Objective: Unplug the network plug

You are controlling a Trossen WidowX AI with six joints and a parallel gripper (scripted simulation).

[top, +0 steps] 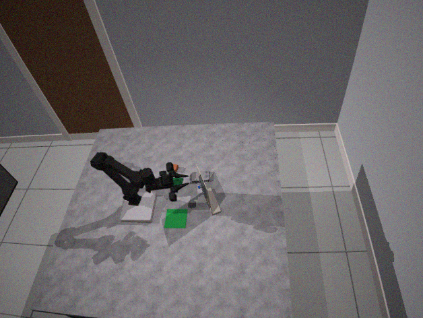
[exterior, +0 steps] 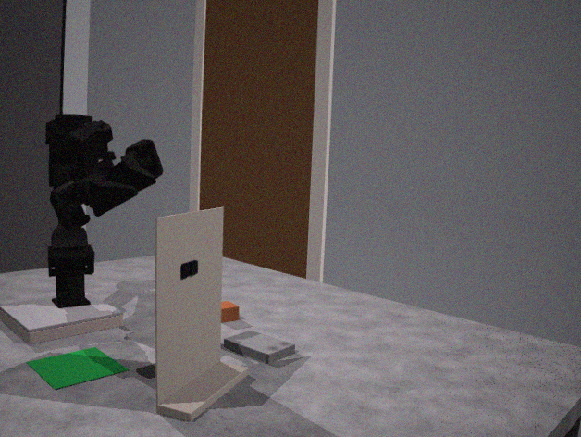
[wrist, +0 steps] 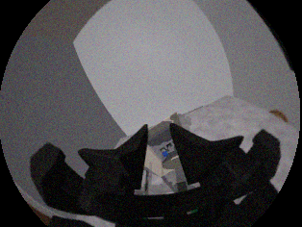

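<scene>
Right now my gripper tip is 11 cm above the network plug, 4 cm to the right of it and 4 cm short of it. From my gripper tip the other things lie so: green marked square: 29 cm below, 11 cm behind, 7 cm to the right; flat grey plate: 28 cm below, 22 cm to the left, 3 cm behind; cream upright panel: 18 cm below, 6 cm ahead, 5 cm to the left.
</scene>
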